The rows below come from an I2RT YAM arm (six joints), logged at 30 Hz.
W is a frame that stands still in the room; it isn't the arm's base.
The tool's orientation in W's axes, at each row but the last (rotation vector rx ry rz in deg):
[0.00, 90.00, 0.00]
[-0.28, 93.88, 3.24]
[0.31, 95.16, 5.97]
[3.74, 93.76, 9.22]
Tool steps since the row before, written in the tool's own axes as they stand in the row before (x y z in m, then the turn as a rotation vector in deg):
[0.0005, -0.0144, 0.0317, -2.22, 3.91, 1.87]
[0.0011, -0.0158, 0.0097, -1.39, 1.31, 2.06]
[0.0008, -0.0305, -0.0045, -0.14, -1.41, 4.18]
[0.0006, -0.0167, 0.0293, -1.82, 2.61, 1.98]
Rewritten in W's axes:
[0.0317, -0.0144, -0.0005, 1.87, 3.91, 2.22]
[0.0102, -0.0154, -0.0023, 2.10, 1.35, 1.29]
[-0.0028, -0.0306, -0.0026, 4.25, -1.14, -0.33]
[0.0301, -0.0145, -0.0049, 1.96, 2.45, 2.05]

